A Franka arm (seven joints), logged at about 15 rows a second.
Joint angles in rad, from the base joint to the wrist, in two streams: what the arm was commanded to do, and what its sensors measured. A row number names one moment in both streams.
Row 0, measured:
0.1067, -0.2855, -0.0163, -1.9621, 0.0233, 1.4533, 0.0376
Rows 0 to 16, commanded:
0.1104, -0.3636, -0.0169, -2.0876, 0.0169, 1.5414, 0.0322
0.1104, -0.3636, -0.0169, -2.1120, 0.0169, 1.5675, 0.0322
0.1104, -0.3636, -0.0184, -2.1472, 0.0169, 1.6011, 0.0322
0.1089, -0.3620, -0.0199, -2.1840, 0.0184, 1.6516, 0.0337
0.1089, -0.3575, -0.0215, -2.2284, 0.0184, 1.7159, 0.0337
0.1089, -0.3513, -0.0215, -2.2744, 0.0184, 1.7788, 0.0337
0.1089, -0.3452, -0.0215, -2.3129, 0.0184, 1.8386, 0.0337
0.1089, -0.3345, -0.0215, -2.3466, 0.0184, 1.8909, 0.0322
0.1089, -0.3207, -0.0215, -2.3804, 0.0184, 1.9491, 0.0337
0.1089, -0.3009, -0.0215, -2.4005, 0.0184, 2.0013, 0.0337
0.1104, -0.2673, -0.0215, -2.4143, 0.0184, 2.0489, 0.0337
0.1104, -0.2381, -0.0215, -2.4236, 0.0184, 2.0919, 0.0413
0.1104, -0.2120, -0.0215, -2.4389, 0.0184, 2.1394, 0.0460
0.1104, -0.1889, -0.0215, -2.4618, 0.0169, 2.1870, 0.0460
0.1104, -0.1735, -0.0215, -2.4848, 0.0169, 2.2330, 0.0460
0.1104, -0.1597, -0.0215, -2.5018, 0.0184, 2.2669, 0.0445
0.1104, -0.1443, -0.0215, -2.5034, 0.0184, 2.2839, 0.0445
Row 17, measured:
0.1066, -0.1650, -0.0181, -2.4840, 0.0230, 2.2328, 0.0379
